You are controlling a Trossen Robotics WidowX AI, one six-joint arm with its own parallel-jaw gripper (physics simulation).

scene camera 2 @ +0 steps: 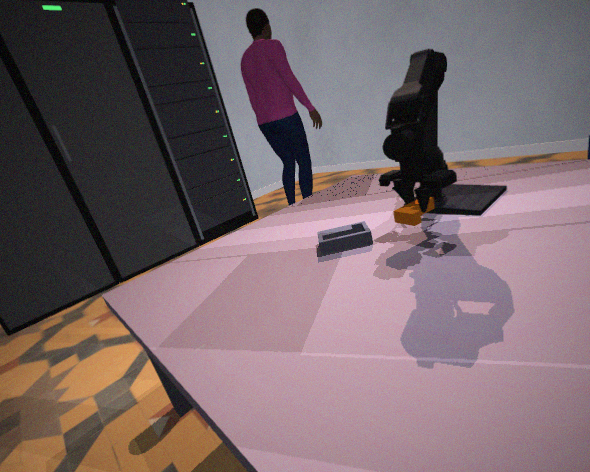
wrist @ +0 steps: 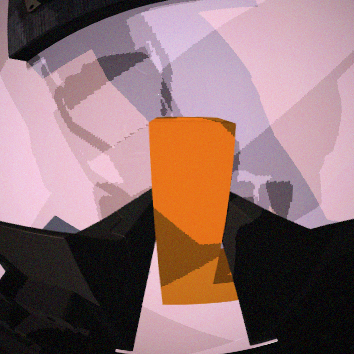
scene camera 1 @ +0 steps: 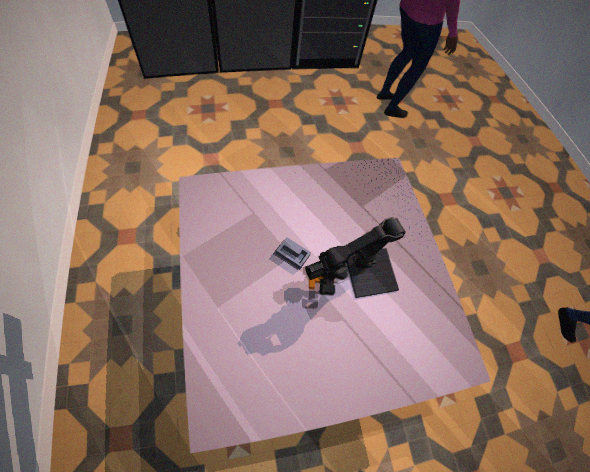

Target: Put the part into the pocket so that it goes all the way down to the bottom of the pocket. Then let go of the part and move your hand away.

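Places are measured from the arm's base along level axes (x up, y ahead, z left), in millimetres.
Where they show: gripper, fingertip midpoint: (wrist: 186, 195) (scene camera 1: 324, 279); arm's base, link origin: (scene camera 1: 361, 262).
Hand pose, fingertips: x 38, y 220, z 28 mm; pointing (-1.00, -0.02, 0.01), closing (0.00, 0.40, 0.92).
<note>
Things, the pixels of their top centre, and the offset from my fingertips. Level surfaces: height alone.
- orange part, top centre: (wrist: 220, 246) (scene camera 2: 418, 204) (scene camera 1: 322, 280) dx +25, dy +19, dz +8 mm
- grey block with the pocket, top centre: (scene camera 2: 342, 231) (scene camera 1: 293, 251) dx -25, dy +72, dz -186 mm
- pink table, surface height: dx -61 mm
The orange part (scene camera 1: 312, 283) (scene camera 2: 408, 216) (wrist: 192, 175) is a block held in the air, a little above the table, with its shadow apart from it. My gripper (scene camera 1: 319, 281) (scene camera 2: 418, 204) (wrist: 186, 195) is shut on it, one finger on each long side; the right finger hides some of its side in the wrist view. The grey block with the pocket (scene camera 1: 287, 259) (scene camera 2: 346, 245) lies flat on the table, to the left of the gripper in both scene views. Its pocket is a dark, L-shaped recess. The pocket's floor is too small to make out.
The pink table (scene camera 1: 235, 390) (scene camera 2: 225, 395) bears patches of light and the arm's shadow. The arm's black base plate (scene camera 1: 376, 280) (scene camera 2: 470, 200) lies behind the gripper. Dark cabinets (scene camera 1: 175, 40) (scene camera 2: 75, 150) and a person in magenta (scene camera 1: 420, 45) (scene camera 2: 272, 85) stand beyond the table.
</note>
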